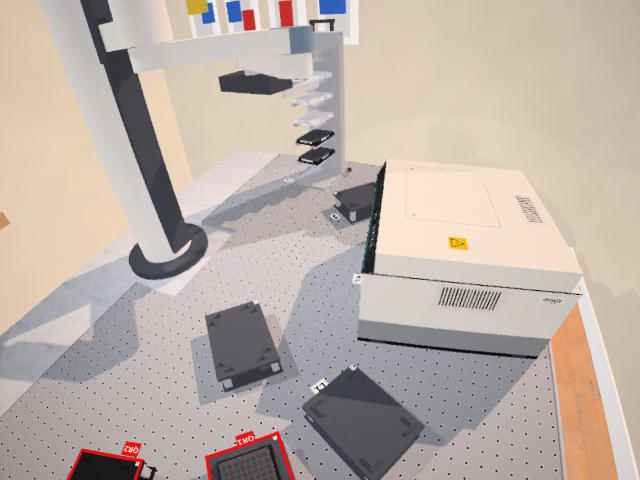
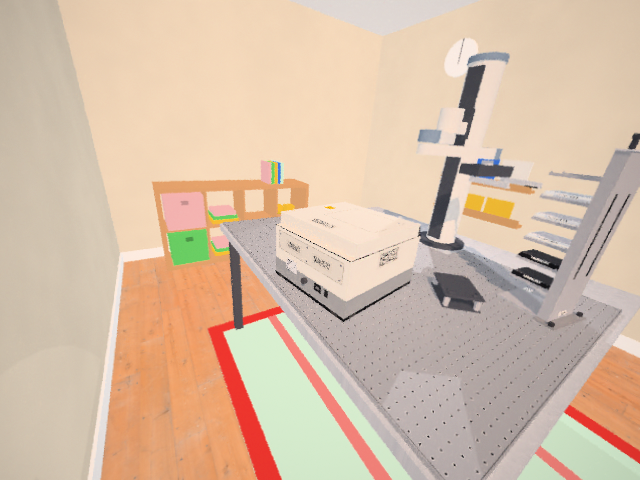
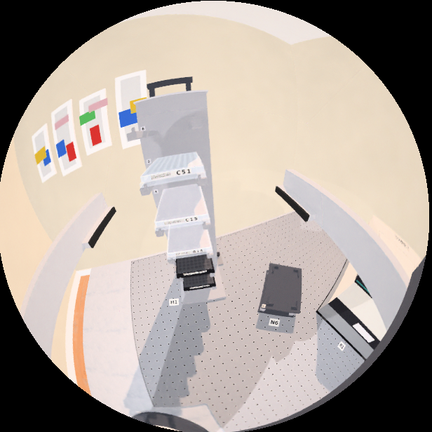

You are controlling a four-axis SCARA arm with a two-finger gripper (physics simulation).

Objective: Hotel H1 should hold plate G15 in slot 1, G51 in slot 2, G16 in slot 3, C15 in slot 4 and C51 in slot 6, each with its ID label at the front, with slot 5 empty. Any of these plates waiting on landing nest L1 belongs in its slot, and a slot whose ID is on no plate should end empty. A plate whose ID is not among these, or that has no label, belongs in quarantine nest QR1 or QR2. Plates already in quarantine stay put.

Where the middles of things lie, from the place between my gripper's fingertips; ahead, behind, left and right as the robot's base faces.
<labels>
Right now the instrument [image 1: 405,301] is 510 mm ahead of my hand, 300 mm to the right of it and 290 mm below it.
</labels>
